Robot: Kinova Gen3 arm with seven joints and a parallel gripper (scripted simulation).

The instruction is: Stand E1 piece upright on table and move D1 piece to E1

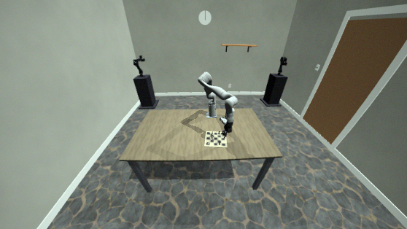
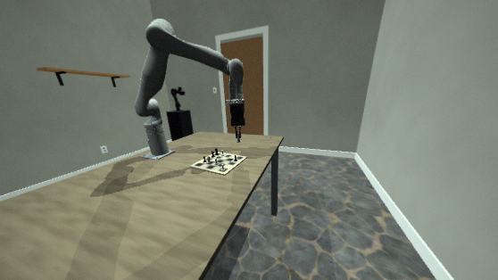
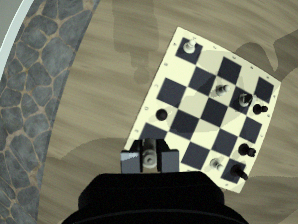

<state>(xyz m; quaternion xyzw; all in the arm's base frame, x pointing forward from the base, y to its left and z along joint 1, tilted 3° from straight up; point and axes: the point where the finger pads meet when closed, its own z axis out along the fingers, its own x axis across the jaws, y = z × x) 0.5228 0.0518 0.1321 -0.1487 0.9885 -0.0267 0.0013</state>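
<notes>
Right now the chessboard is 140 mm below my hand, 90 mm behind it and 60 mm to the right of it. From my hand the other things lie so: white piece 20 mm below.
</notes>
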